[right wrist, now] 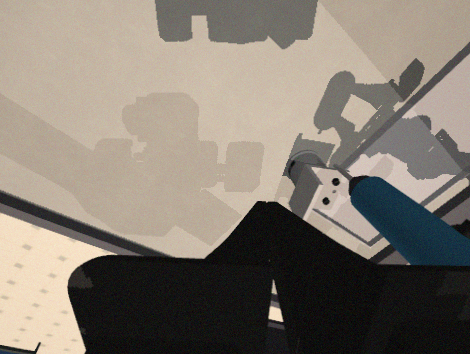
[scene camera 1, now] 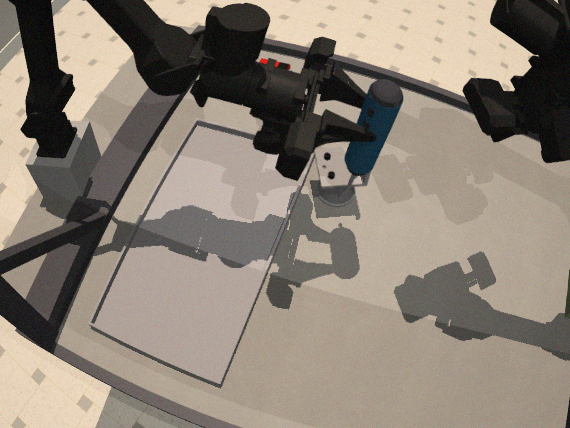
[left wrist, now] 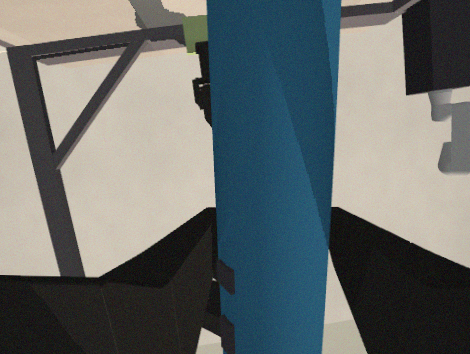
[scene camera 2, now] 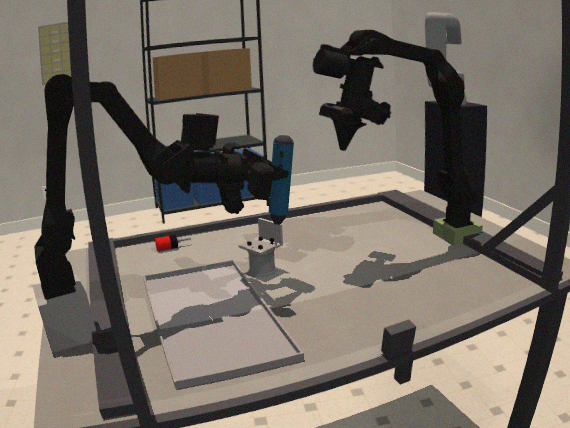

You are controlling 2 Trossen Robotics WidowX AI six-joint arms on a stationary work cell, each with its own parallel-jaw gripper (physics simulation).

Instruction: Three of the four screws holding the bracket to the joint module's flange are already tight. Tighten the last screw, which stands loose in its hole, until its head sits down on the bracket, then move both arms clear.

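Seen in the pictures: left gripper, between the fingertips: (right wrist: 436, 251) (scene camera 1: 377, 124) (left wrist: 271, 218) (scene camera 2: 282, 170); right gripper, between the fingertips: (right wrist: 265, 211) (scene camera 1: 493, 138) (scene camera 2: 342, 150); left arm's base, origin of its link: (scene camera 1: 56, 142) (scene camera 2: 58, 289); right arm's base, origin of its link: (scene camera 2: 458, 222).
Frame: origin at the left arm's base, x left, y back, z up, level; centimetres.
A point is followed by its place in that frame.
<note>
A pale bracket (scene camera 1: 345, 162) (right wrist: 321, 186) with black screw heads sits on the grey joint module (scene camera 1: 336, 197) @[x -0.3, y -47.1, z -7.8 cm] (scene camera 2: 261, 263) @[x 0.2, y -45.5, z -7.1 cm]. In scene camera 2, several screw heads show on the bracket's flat plate (scene camera 2: 254, 247) @[x 1.3, y -44.7, z -3.4 cm]; which is loose I cannot tell. My left gripper (scene camera 1: 371, 119) @[x -3.9, y -49.6, z 13.9 cm] (scene camera 2: 283, 173) @[x -3.9, y -49.6, z 13.9 cm] (left wrist: 271, 218) @[x -3.9, y -49.6, z 13.9 cm] is shut on a blue electric screwdriver (scene camera 1: 376, 127) @[x -6.1, y -49.1, z 15.6 cm] (scene camera 2: 281, 195) @[x -5.1, y -48.2, z 9.2 cm] (left wrist: 272, 150) @[x -3.5, y -47.1, z 11.1 cm] (right wrist: 400, 217) @[x -4.1, y -51.1, z 11.0 cm], held nearly upright, nose down, over the bracket. Its bit tip and any contact with a screw are unclear. My right gripper (scene camera 2: 343, 145) @[x -4.4, y -65.1, z 15.9 cm] (right wrist: 265, 211) @[x -4.4, y -65.1, z 15.9 cm] is shut and empty, high to the right of the bracket.
A shallow tray (scene camera 1: 175, 320) @[x -22.9, y -25.9, z -9.8 cm] (scene camera 2: 230, 345) @[x -20.9, y -25.8, z -9.8 cm] lies beside the joint module. A red and black tool (scene camera 1: 270, 63) (scene camera 2: 164, 243) @[x 27.7, y -32.9, z -7.9 cm] lies near the table's back edge. Dark frame rails border the table. A shelf unit (scene camera 2: 202, 44) stands behind it.
</note>
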